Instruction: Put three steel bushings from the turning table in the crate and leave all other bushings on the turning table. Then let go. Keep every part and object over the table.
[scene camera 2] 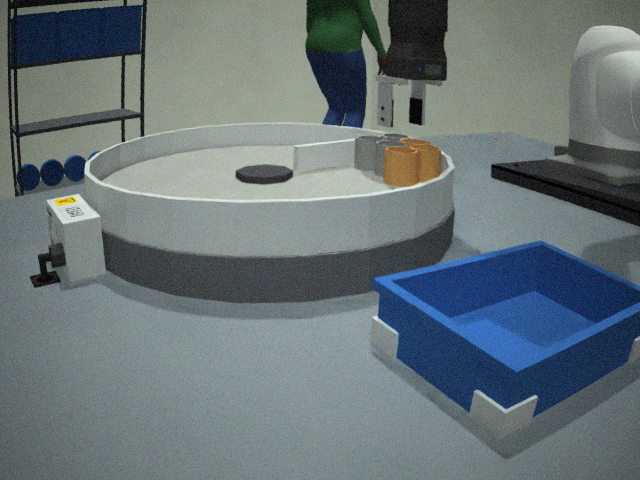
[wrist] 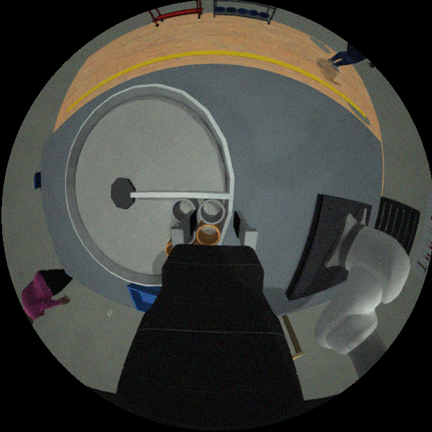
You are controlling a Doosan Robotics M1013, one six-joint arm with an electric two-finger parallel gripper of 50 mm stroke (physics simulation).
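Places are measured from the arm's base along level axes (x ahead, y left, z up), in centimetres.
Pixels of known places: gripper, between the fingertips: (scene camera 2: 401, 124); arm's base, origin of its link: (scene camera 2: 604, 173).
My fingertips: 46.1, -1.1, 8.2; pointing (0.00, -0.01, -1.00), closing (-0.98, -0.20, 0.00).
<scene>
Ahead of a thing's pixels: the offset from my fingertips to its top centre, as dx, dy, dz. "spot": to the spot under its first point.
The turning table (scene camera 2: 248, 227) (wrist: 231, 175) holds three upright grey steel bushings near the divider's outer end: an inner one {+4.7, +0.6, -1.5} (scene camera 2: 364, 156) (wrist: 174, 210), an outer one {+0.6, -0.3, -1.5} (scene camera 2: 395, 136) (wrist: 200, 212), and a third {+4.1, +4.3, -1.5} (scene camera 2: 381, 161) partly hidden by a finger in the wrist view. Several orange bushings stand beside them, including one at the front {spot: +6.1, +9.6, -3.1} (scene camera 2: 400, 167) and one near the rim (wrist: 208, 243). My gripper (scene camera 2: 401, 124) (wrist: 214, 217) is open and empty, above the bushing group. The blue crate {+11.4, +36.8, -5.6} (scene camera 2: 439, 341) (wrist: 141, 298) is empty in the scene view; the arm hides part of it in the wrist view.
A low divider {spot: +10.4, -0.2, -3.6} (scene camera 2: 325, 155) (wrist: 180, 195) runs from the dark hub {+18.6, +1.0, -4.5} (scene camera 2: 264, 174) (wrist: 123, 193) to the rim. A white box {+41.5, +5.6, -4.8} (scene camera 2: 82, 248) adjoins the turning table. The robot's base plate (scene camera 2: 558, 188) (wrist: 310, 250) is on the right. A person (scene camera 2: 336, 62) stands behind the table.
</scene>
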